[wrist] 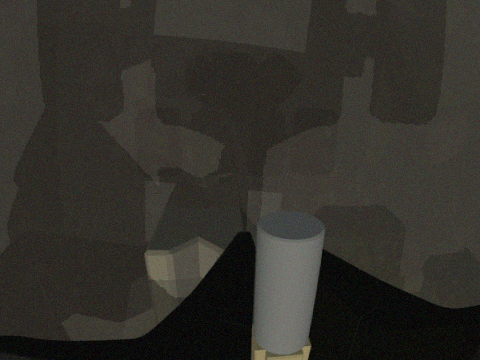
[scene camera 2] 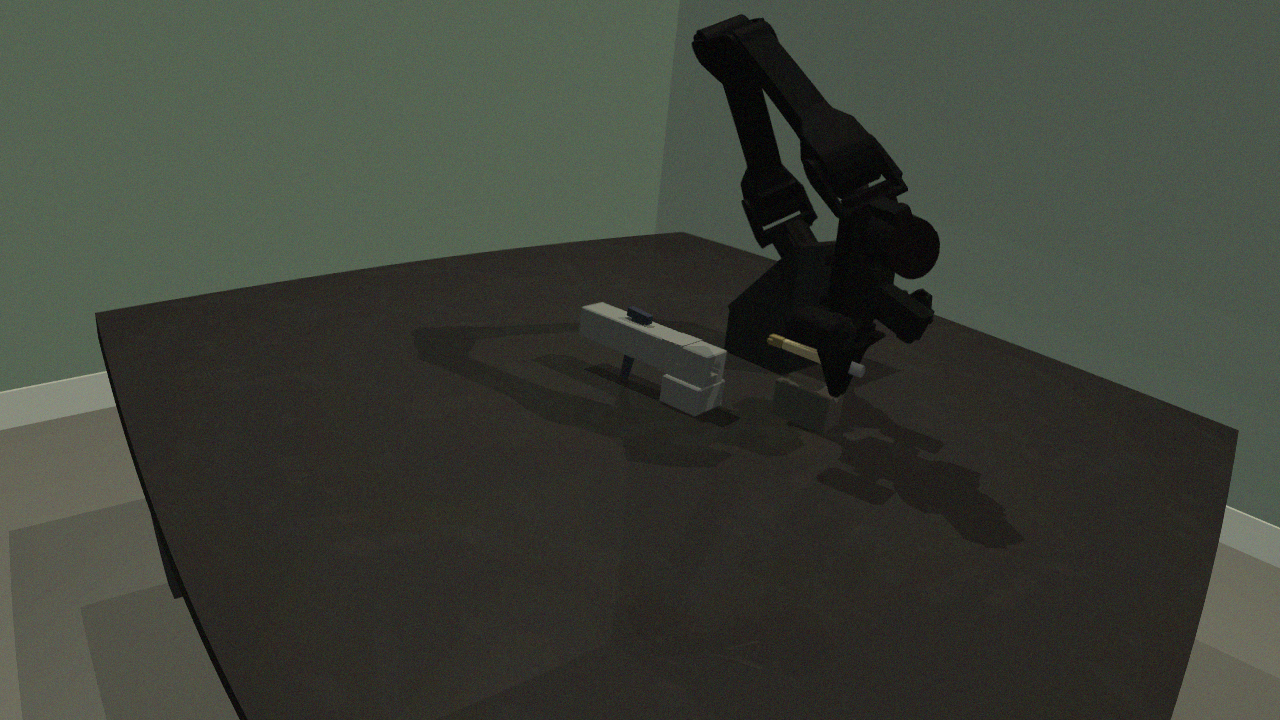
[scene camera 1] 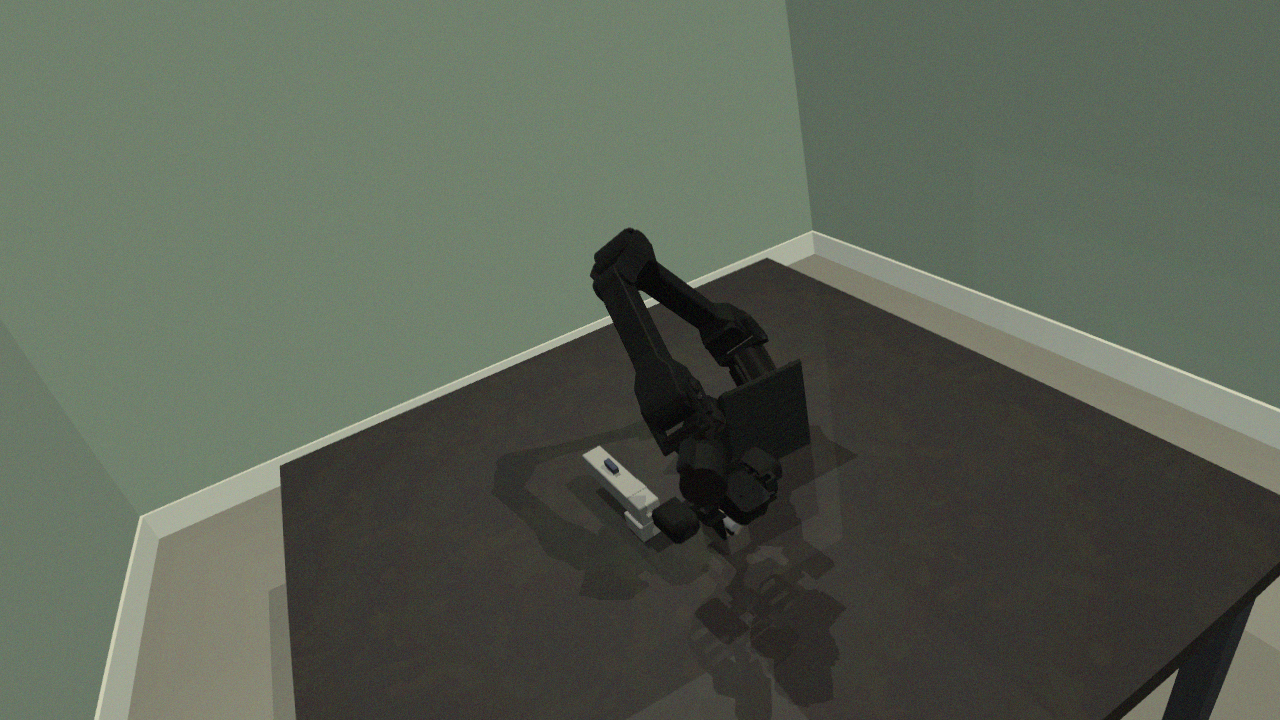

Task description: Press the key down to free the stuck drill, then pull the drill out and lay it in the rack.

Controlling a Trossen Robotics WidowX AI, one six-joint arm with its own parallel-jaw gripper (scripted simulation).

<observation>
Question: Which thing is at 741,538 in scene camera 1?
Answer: A rack block.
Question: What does my gripper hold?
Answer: A tan shaft.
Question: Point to a rack block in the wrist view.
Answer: At 186,243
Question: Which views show my gripper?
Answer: The wrist view, scene camera 2 and scene camera 1: all of them.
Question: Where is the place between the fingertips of my gripper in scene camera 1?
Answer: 727,536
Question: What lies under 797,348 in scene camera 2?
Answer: A tan shaft.
</observation>
